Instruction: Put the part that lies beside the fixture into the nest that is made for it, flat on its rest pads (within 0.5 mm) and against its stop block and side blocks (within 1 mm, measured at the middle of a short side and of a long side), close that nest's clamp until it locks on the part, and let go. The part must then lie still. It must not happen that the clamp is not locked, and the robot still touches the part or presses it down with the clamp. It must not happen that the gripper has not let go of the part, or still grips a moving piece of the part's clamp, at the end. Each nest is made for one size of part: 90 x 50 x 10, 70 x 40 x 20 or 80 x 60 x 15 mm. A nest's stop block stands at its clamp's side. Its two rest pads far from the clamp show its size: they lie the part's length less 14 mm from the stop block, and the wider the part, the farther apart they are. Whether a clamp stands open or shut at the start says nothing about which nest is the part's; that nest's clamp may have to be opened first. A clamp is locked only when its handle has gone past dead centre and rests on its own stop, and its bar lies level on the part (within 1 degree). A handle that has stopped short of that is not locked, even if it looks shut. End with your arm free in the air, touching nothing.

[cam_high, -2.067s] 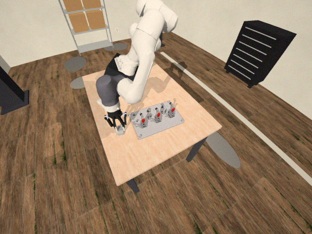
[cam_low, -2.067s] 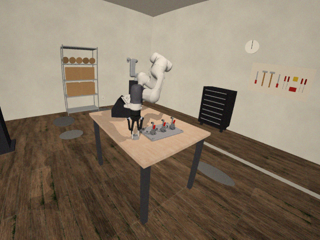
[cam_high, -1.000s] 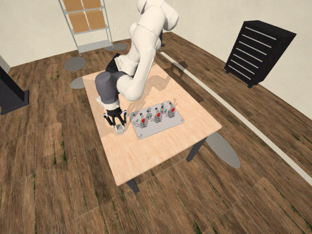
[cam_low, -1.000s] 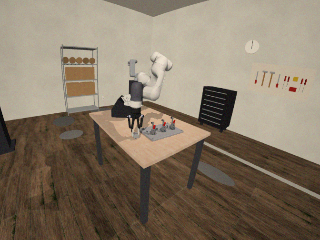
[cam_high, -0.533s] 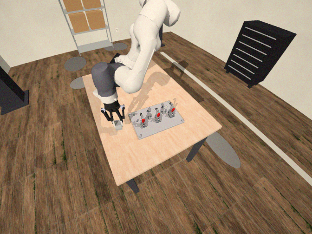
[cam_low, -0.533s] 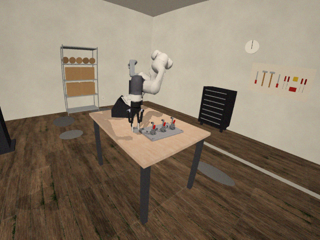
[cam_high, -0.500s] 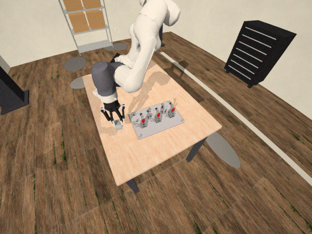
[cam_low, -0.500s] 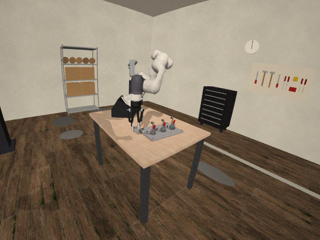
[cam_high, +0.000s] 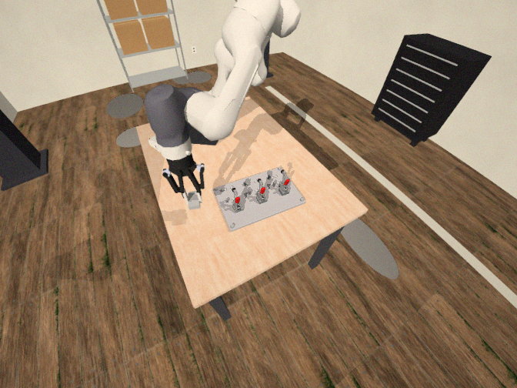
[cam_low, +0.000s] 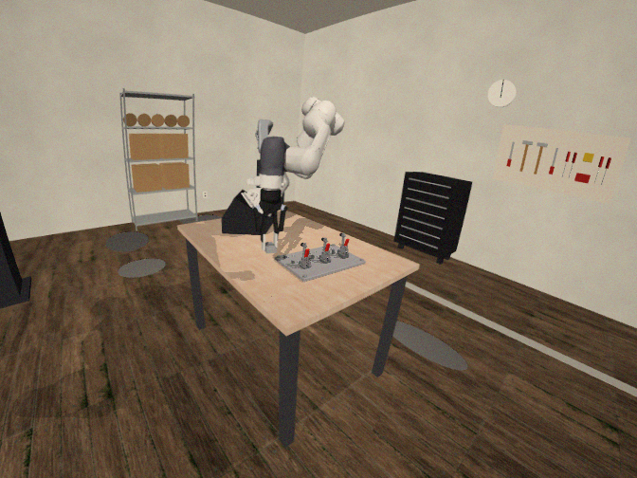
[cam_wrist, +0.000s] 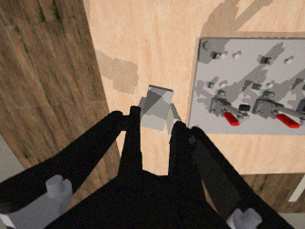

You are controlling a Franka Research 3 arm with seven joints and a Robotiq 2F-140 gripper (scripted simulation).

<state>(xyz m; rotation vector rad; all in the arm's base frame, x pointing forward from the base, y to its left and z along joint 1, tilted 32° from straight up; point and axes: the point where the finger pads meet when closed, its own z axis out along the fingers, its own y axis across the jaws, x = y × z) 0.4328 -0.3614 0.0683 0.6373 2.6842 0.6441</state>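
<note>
The plate is 4 cm ahead of my hand, 26 cm to the left of it and 14 cm below it. The rest, counted from my hand: grey block (3 cm below).
</note>
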